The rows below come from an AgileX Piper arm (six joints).
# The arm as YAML. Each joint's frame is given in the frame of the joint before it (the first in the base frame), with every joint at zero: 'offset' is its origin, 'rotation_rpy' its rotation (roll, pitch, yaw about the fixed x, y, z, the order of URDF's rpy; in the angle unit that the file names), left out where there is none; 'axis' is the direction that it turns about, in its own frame. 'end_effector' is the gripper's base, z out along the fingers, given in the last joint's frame.
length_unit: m
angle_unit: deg
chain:
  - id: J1
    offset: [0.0, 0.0, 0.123]
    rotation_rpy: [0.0, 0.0, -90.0]
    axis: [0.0, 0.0, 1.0]
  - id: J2
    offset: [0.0, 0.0, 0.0]
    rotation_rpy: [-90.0, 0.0, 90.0]
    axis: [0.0, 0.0, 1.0]
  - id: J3
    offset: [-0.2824, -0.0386, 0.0]
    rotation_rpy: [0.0, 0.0, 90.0]
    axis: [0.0, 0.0, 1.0]
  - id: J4
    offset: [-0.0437, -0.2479, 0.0]
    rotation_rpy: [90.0, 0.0, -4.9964]
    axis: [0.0, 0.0, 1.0]
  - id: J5
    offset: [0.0, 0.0, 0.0]
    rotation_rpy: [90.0, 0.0, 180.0]
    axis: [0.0, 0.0, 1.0]
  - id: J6
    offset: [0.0, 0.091, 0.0]
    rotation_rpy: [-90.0, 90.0, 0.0]
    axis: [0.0, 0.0, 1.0]
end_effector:
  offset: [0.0, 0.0, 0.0]
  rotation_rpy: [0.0, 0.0, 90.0]
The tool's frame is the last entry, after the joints.
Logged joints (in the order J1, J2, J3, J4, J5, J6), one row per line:
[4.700, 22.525, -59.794, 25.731, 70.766, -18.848]
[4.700, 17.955, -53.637, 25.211, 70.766, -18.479]
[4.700, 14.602, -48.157, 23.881, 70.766, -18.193]
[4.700, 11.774, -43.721, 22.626, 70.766, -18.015]
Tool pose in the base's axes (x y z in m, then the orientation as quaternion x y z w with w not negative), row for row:
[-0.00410, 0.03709, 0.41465, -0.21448, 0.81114, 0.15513, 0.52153]
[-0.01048, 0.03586, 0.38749, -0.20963, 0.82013, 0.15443, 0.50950]
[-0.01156, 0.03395, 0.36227, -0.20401, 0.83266, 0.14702, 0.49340]
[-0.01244, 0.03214, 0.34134, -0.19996, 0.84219, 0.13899, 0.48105]
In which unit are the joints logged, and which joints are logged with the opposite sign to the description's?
The joints are logged in degrees. Opposite sign: none.
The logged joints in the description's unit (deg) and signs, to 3 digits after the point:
[4.700, 22.525, -59.794, 25.731, 70.766, -18.848]
[4.700, 17.955, -53.637, 25.211, 70.766, -18.479]
[4.700, 14.602, -48.157, 23.881, 70.766, -18.193]
[4.700, 11.774, -43.721, 22.626, 70.766, -18.015]

